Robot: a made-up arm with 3 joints.
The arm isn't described. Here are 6 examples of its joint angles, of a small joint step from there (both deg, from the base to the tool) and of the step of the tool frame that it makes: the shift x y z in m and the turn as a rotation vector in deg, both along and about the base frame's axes.
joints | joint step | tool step
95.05 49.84 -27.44 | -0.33 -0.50 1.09 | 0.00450 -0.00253 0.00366 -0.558 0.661 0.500
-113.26 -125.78 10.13 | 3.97 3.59 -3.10 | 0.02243 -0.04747 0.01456 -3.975 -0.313 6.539
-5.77 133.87 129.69 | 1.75 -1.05 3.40 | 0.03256 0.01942 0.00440 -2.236 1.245 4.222
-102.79 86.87 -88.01 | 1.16 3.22 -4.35 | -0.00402 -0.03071 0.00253 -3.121 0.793 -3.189
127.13 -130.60 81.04 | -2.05 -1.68 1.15 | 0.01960 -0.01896 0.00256 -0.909 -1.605 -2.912
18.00 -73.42 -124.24 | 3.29 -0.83 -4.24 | -0.00028 -0.02647 -0.00140 -1.391 0.385 7.362
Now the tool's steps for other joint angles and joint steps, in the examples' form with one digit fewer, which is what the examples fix.
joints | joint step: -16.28 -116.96 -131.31 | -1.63 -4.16 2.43
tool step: 0.0225 0.0052 0.0078 0.09 4.32 -3.75
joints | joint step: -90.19 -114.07 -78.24 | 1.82 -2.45 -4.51
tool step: 0.0072 0.0147 0.0086 2.47 -1.90 5.90
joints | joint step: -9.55 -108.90 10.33 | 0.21 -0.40 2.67
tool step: -0.0032 -0.0125 -0.0008 -0.80 0.54 -2.31
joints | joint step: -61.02 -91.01 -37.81 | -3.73 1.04 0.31
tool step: -0.0218 0.0050 0.0033 -0.93 -0.47 -4.04
